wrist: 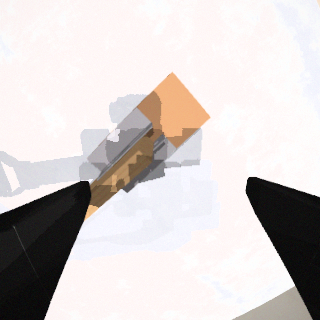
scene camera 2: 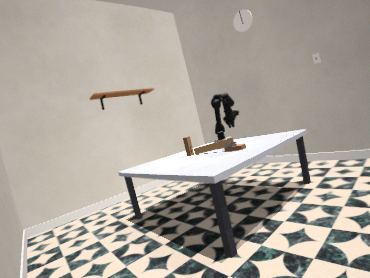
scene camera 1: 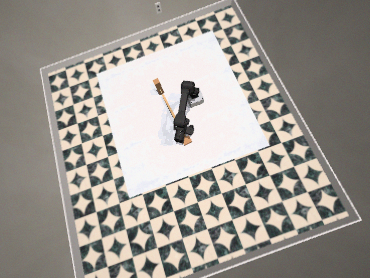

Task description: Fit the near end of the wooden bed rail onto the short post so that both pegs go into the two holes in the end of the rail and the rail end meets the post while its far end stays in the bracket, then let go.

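Frame: origin at the arm's base, x left, y back, z up, level; centimetres.
Seen in the pictures: gripper, fingertip midpoint: (wrist: 169,186) (scene camera 2: 231,127); arm's base at its link origin: (scene camera 2: 221,139) (scene camera 1: 194,95).
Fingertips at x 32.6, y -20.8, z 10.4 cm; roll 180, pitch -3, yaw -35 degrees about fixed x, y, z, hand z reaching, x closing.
Offsets run from my fingertips to a thing's top centre. "spot": to the spot under its first point. Level surfaces: height alone.
The wooden rail (scene camera 1: 169,106) (scene camera 2: 214,146) (wrist: 120,175) lies along the table, partly hidden by the arm in scene camera 1 and by the left finger in the wrist view. One end points at the upright wooden post {spot: dx -50.2, dy -7.0, dz -0.4 cm} (scene camera 1: 156,82) (scene camera 2: 188,145); pegs and holes are too small to make out. The other end sits in the grey bracket {spot: dx -3.8, dy +2.4, dz -14.6 cm} (wrist: 121,134) beside a low orange-brown block {dx -1.4, dy +0.1, dz -14.8 cm} (scene camera 1: 188,141) (scene camera 2: 236,147) (wrist: 175,110). My gripper (scene camera 2: 231,125) (wrist: 169,186) is open and empty, high above the block and bracket, pointing down. The upright post does not show in the wrist view.
The white table {dz -18.4 cm} (scene camera 1: 225,125) (scene camera 2: 170,167) (wrist: 260,75) carries all these parts. The arm's pale base (scene camera 1: 197,100) stands on it, to the right of the rail in scene camera 1. A wall shelf (scene camera 2: 122,93) hangs well away from the arm.
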